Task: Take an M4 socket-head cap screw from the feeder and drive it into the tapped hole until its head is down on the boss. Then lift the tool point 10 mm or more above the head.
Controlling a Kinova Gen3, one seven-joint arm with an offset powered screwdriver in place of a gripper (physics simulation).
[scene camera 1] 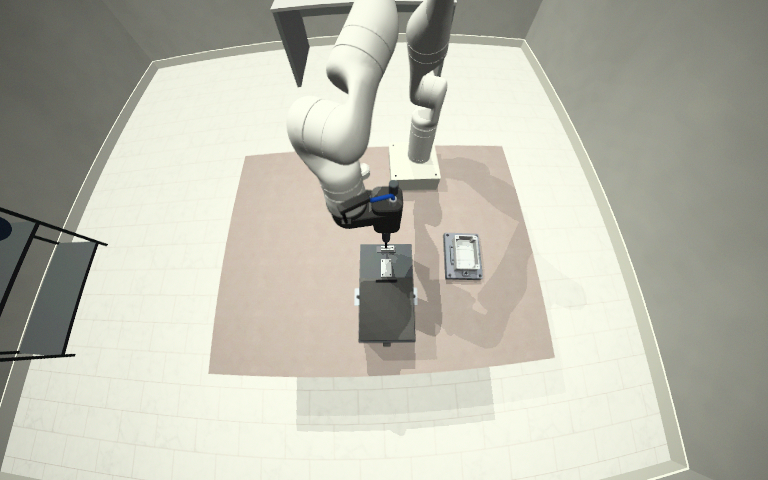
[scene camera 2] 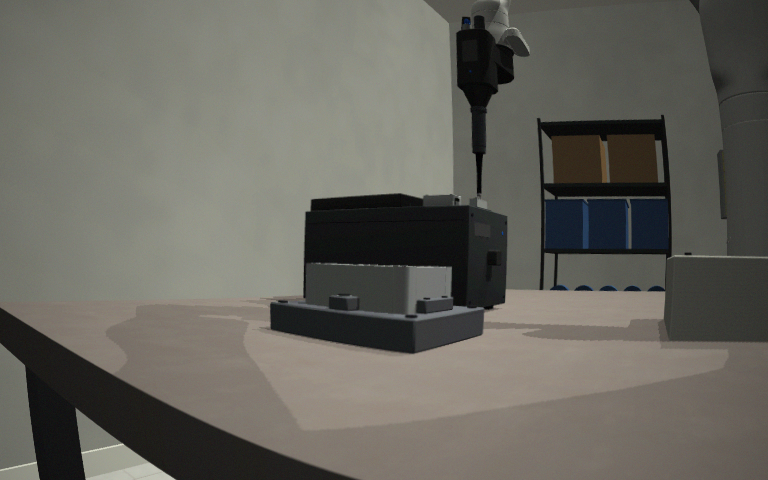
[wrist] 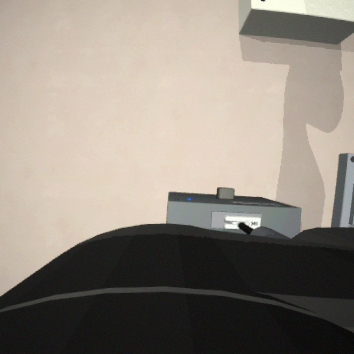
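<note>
The screwdriver (scene camera 1: 386, 245) (scene camera 2: 479, 194) (wrist: 241, 225) points straight down, with its bit tip at the small light pick-up block (scene camera 1: 391, 249) (scene camera 2: 480, 202) on the near end of the dark screw feeder (scene camera 1: 386, 319) (scene camera 2: 390, 243) (wrist: 192, 211). The tip appears to touch or almost touch the block. No screw can be made out at the tip; it is too small to tell. The light open-topped housing (scene camera 1: 457, 254) (scene camera 2: 356, 285) sits on a grey fixture plate (scene camera 1: 448, 273) (scene camera 2: 362, 331) (wrist: 343, 200) to the feeder's right in scene camera 1. The tapped hole and boss cannot be made out.
A small light plate (scene camera 1: 386, 267) (scene camera 2: 440, 199) lies on the feeder behind the pick-up block. The arm's pale base block (scene camera 1: 416, 182) (scene camera 2: 719, 300) (wrist: 295, 25) stands on the table (scene camera 1: 271, 283) (scene camera 2: 509, 384) (wrist: 100, 100). A shelf rack (scene camera 2: 603, 189) stands beyond.
</note>
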